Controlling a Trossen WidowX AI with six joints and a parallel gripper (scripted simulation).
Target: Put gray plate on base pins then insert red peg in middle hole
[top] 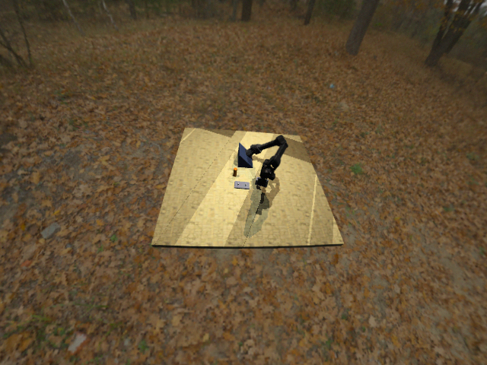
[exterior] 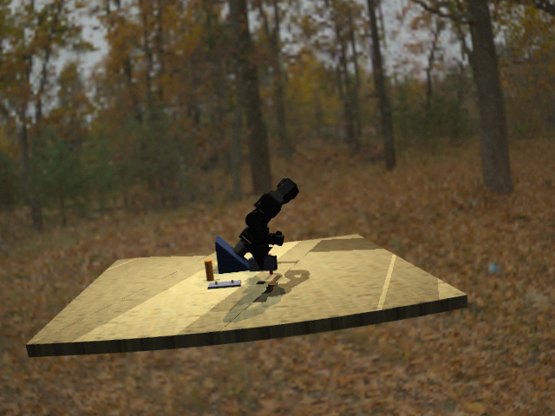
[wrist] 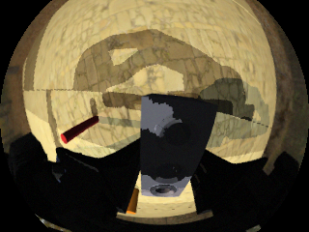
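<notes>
The red peg lies 110 mm behind my gripper tip, 50 mm to the left of it and 10 mm below it. The rest, counted from my gripper tip: orange cylinder 190 mm to the right, 150 mm behind, 10 mm below; then gray plate 30 mm above.
</notes>
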